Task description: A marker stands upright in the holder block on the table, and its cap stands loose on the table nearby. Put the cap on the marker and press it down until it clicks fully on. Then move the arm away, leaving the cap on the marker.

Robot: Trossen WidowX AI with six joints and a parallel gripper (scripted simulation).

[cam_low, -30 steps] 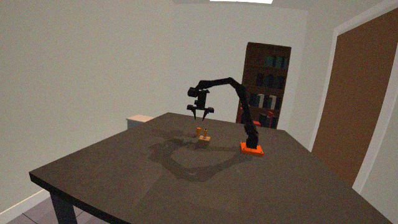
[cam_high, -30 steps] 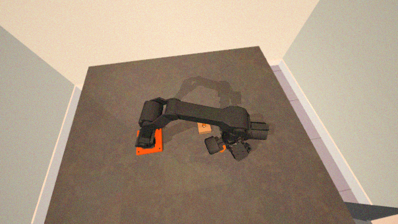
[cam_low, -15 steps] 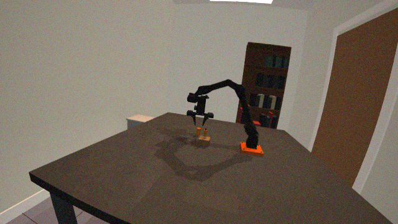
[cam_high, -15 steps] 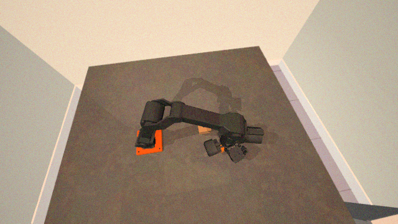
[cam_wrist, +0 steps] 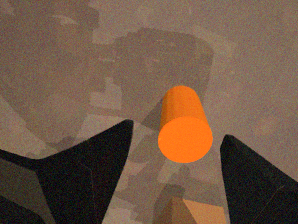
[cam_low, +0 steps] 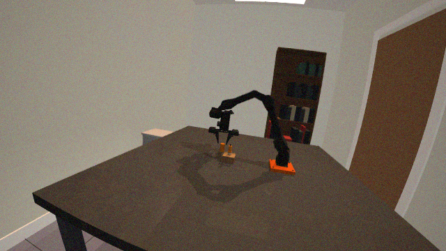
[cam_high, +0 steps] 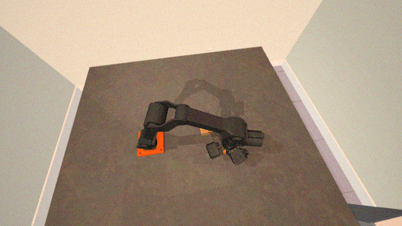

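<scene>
Now: gripper tip 2 cm above the orange cap. The rest, counted from my gripper tip: holder block: 8 cm behind, 13 cm to the left, 3 cm below.
</scene>
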